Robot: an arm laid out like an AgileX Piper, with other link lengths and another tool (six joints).
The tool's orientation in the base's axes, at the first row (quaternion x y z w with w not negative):
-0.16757 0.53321 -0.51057 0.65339
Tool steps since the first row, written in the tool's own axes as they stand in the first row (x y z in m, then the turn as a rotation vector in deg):
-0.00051 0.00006 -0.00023 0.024 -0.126 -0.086
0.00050 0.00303 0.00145 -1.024 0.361 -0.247
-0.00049 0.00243 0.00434 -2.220 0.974 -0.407
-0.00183 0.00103 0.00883 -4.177 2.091 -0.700
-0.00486 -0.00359 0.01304 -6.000 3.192 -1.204
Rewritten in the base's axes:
-0.00012 0.00053 0.00014 -0.138 -0.046 0.051
0.00269 0.00039 -0.00203 0.054 1.099 0.170
0.00500 0.00003 0.00003 0.322 2.422 0.271
0.00833 -0.00089 0.00349 0.790 4.645 0.337
0.01000 -0.00165 0.01019 1.054 6.816 0.265

